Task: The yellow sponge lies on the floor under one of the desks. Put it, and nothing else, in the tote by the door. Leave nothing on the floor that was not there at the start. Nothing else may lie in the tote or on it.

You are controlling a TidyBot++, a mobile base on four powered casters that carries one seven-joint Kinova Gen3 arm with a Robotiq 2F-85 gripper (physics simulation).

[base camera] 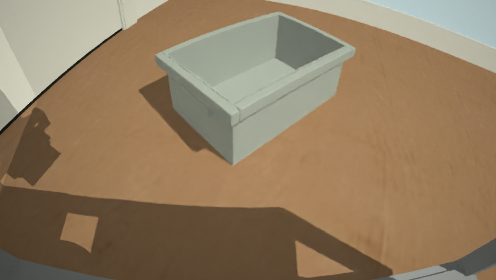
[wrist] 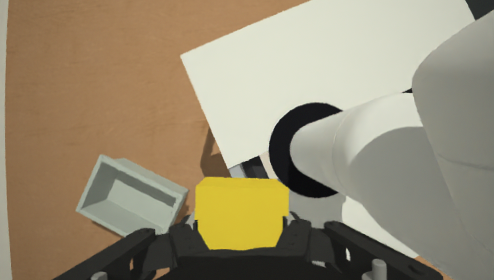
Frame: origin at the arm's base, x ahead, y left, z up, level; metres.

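Where they show: gripper, fingertip midpoint: [wrist: 240, 219]; arm's base, origin of the base link: [wrist: 317, 150].
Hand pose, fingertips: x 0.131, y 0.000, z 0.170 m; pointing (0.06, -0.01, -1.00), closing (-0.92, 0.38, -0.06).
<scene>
Things, the pixels of their top centre, and the offset from my fingertips.
- yellow sponge, middle of its top: [wrist: 237, 266] dx +0.008, dy +0.017, dz +0.034 m
- grey-green tote, middle of its top: [base camera: 262, 44] [wrist: 127, 203] dx +0.392, dy -0.036, dz -0.447 m
The yellow sponge [wrist: 242, 212] is between the fingers of my gripper [wrist: 240, 219] in the wrist view, which is shut on it and holds it up above the base's front edge. The grey-green tote [base camera: 286, 120] [wrist: 182, 204] stands upright on the floor ahead of the base in the base camera view. Its open top shows a bare inside, with no object seen in it. In the wrist view the tote is at the lower left, to the left of the sponge, and its near edge is partly hidden behind the gripper.
The white top of my base [wrist: 260, 85] fills the upper right of the wrist view, with the white arm [wrist: 380, 150] over it. A pale door [base camera: 65, 40] is at the upper left of the base camera view, and a wall with a skirting board [base camera: 400, 27] runs behind the tote at the right.
</scene>
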